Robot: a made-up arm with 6 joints. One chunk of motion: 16 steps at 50 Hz.
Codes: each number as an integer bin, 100 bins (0 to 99) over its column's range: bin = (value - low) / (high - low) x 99, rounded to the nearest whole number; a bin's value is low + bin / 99 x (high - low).
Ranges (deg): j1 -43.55..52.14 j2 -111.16..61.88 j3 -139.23..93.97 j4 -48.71..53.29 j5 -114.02..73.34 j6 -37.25..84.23
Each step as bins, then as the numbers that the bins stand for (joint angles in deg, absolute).
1 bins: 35 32 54 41 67 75
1 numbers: -9.72 -55.23 -12.03 -6.47 12.78 54.78
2 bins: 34 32 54 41 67 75
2 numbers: -10.69 -55.23 -12.03 -6.47 12.78 54.78
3 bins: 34 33 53 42 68 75
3 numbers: -10.69 -53.48 -14.39 -5.44 14.67 54.78
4 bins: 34 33 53 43 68 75
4 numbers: -10.69 -53.48 -14.39 -4.41 14.67 54.78
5 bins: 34 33 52 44 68 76
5 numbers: -10.69 -53.48 -16.74 -3.38 14.67 56.01
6 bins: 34 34 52 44 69 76
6 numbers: -10.69 -51.73 -16.74 -3.38 16.56 56.01
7 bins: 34 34 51 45 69 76
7 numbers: -10.69 -51.73 -19.10 -2.35 16.56 56.01
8 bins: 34 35 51 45 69 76
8 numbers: -10.69 -49.98 -19.10 -2.35 16.56 56.01
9 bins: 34 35 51 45 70 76
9 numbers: -10.69 -49.98 -19.10 -2.35 18.46 56.01
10 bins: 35 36 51 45 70 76
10 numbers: -9.72 -48.24 -19.10 -2.35 18.46 56.01
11 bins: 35 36 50 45 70 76
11 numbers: -9.72 -48.24 -21.45 -2.35 18.46 56.01
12 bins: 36 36 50 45 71 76
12 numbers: -8.75 -48.24 -21.45 -2.35 20.35 56.01
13 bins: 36 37 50 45 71 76
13 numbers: -8.75 -46.49 -21.45 -2.35 20.35 56.01
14 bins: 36 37 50 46 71 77
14 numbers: -8.75 -46.49 -21.45 -1.32 20.35 57.23
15 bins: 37 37 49 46 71 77
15 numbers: -7.79 -46.49 -23.81 -1.32 20.35 57.23
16 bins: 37 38 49 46 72 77
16 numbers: -7.79 -44.74 -23.81 -1.32 22.24 57.23
